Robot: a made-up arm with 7 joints. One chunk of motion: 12 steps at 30 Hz.
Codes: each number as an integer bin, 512 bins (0 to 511) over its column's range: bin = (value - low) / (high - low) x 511, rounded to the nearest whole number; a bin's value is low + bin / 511 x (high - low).
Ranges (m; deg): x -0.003..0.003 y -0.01..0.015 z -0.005..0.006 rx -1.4..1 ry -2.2..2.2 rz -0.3..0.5
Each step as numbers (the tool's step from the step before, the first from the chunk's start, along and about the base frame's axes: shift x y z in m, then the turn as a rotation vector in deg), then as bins.
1 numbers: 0.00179 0.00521 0.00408 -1.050 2.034 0.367
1 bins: 408 311 422 75 492 426
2 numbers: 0.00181 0.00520 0.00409 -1.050 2.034 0.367
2 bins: 410 311 422 75 492 426
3 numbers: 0.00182 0.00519 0.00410 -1.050 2.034 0.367
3 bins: 411 310 423 75 492 426
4 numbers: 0.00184 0.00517 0.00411 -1.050 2.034 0.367
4 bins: 412 310 423 75 492 426
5 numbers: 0.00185 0.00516 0.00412 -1.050 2.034 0.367
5 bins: 413 310 424 75 492 426
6 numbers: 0.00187 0.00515 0.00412 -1.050 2.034 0.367
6 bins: 415 310 424 75 492 426
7 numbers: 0.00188 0.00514 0.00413 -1.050 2.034 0.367
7 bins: 416 309 424 75 492 426
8 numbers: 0.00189 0.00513 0.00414 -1.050 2.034 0.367
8 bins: 416 309 425 75 492 426
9 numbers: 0.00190 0.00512 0.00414 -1.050 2.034 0.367
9 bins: 417 309 425 75 492 426
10 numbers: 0.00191 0.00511 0.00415 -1.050 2.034 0.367
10 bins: 418 309 425 75 492 426
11 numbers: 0.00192 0.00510 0.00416 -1.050 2.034 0.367
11 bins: 419 309 426 75 492 426
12 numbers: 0.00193 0.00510 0.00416 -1.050 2.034 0.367
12 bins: 420 309 426 75 492 426
